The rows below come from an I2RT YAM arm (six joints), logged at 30 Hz.
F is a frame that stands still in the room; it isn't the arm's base.
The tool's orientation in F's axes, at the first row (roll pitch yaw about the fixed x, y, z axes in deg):
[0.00 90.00 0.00]
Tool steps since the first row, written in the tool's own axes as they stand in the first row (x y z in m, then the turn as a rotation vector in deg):
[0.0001 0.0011 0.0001 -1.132 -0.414 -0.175]
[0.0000 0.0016 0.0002 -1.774 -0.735 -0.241]
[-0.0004 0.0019 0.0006 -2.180 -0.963 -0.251]
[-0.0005 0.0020 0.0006 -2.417 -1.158 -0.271]
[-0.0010 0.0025 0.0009 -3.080 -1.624 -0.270]
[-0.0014 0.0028 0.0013 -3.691 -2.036 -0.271]
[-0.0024 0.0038 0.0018 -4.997 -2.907 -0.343]
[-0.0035 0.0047 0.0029 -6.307 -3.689 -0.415]
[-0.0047 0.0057 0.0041 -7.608 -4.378 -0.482]
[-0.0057 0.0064 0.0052 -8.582 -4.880 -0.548]
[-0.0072 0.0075 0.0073 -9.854 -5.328 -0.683]
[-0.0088 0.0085 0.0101 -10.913 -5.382 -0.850]
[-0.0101 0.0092 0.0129 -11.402 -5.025 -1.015]
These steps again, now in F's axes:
[0.0001 0.0011 -0.0001 -0.175 -0.414 1.132]
[0.0002 0.0016 0.0000 -0.241 -0.735 1.774]
[0.0006 0.0019 0.0004 -0.251 -0.963 2.180]
[0.0006 0.0020 0.0005 -0.271 -1.158 2.417]
[0.0009 0.0025 0.0010 -0.270 -1.624 3.080]
[0.0013 0.0028 0.0014 -0.271 -2.036 3.691]
[0.0018 0.0038 0.0024 -0.343 -2.907 4.997]
[0.0029 0.0047 0.0035 -0.415 -3.689 6.307]
[0.0041 0.0057 0.0047 -0.482 -4.378 7.608]
[0.0052 0.0064 0.0057 -0.548 -4.880 8.582]
[0.0073 0.0075 0.0072 -0.683 -5.328 9.854]
[0.0101 0.0085 0.0088 -0.850 -5.382 10.913]
[0.0129 0.0092 0.0101 -1.015 -5.025 11.402]

